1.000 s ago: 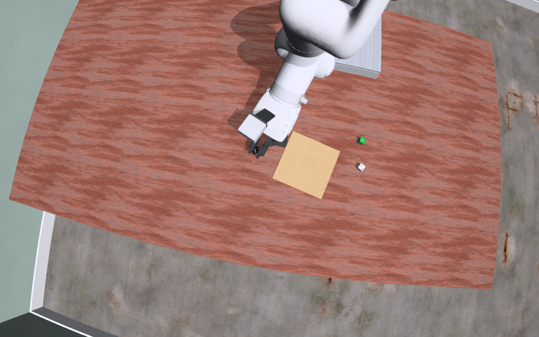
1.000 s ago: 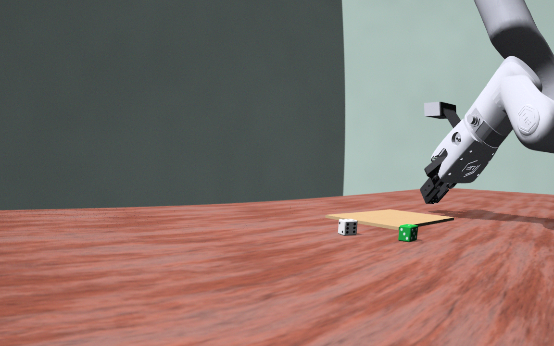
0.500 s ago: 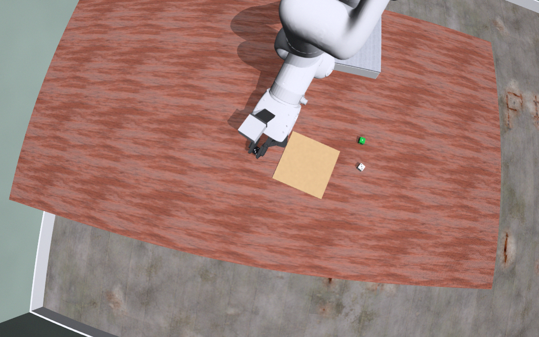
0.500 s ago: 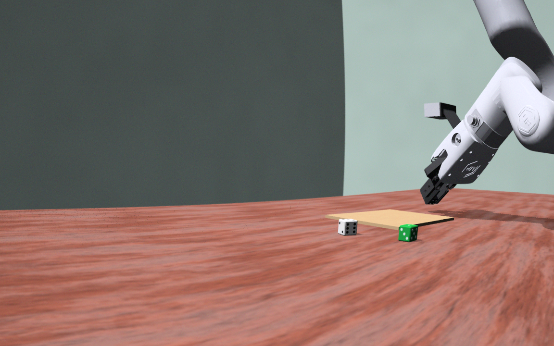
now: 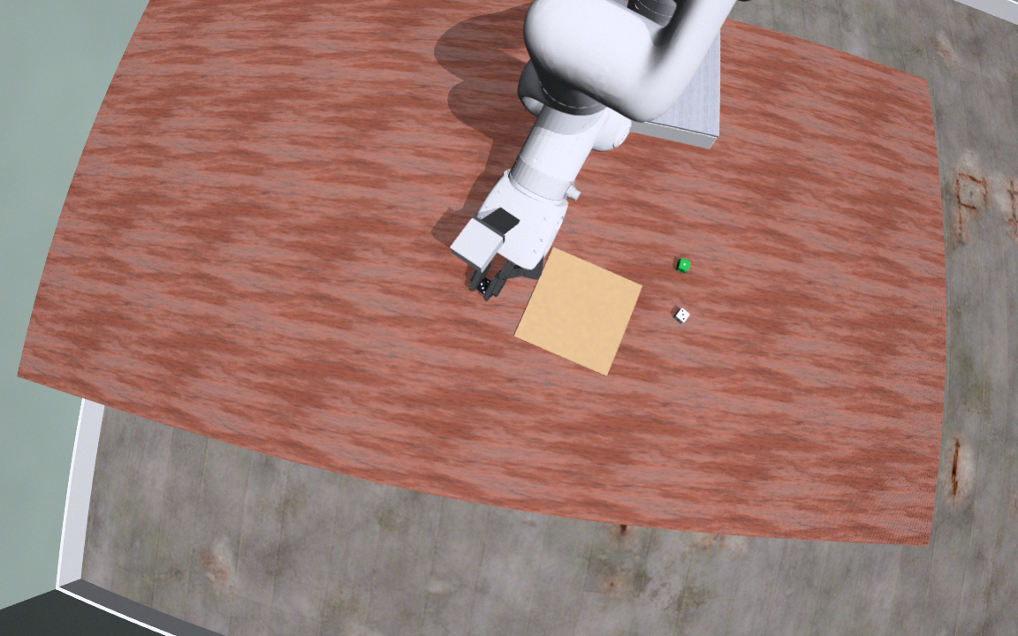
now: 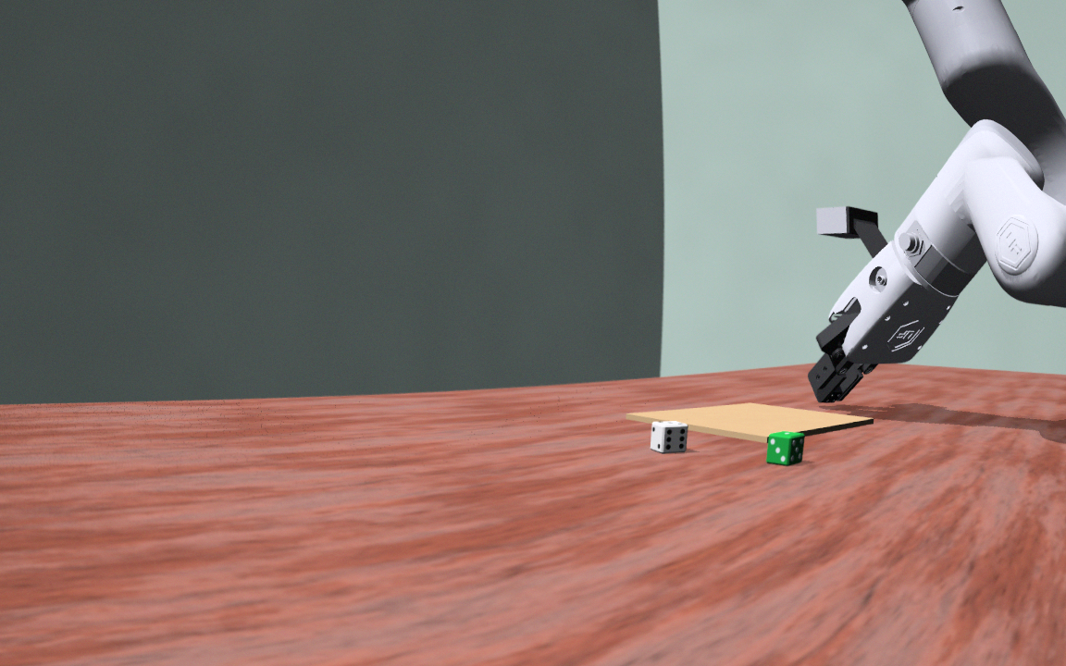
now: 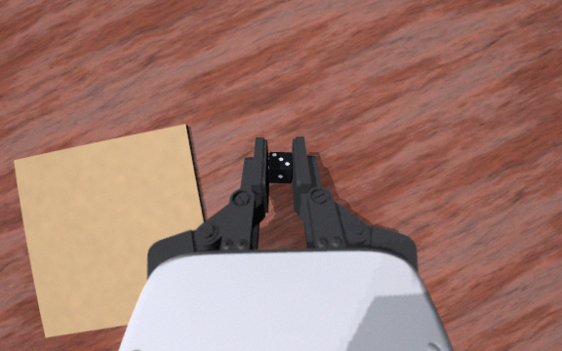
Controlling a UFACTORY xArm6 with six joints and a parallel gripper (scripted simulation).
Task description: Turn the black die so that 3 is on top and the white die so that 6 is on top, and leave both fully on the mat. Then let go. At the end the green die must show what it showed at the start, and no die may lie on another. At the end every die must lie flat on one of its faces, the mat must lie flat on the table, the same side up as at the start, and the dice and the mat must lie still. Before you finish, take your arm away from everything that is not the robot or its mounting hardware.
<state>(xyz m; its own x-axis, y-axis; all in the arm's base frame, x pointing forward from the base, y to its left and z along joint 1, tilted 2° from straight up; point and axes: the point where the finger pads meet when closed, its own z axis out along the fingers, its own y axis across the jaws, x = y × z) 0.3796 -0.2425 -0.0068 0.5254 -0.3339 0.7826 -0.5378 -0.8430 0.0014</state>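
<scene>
The black die is 10 mm ahead of my hand and 10 mm below it. Also, from my hand: green die 30 mm behind, 280 mm to the left, 20 mm below; then white die 40 mm ahead, 280 mm to the left, 20 mm below; then tan mat 30 mm ahead, 130 mm to the left, 30 mm below.
</scene>
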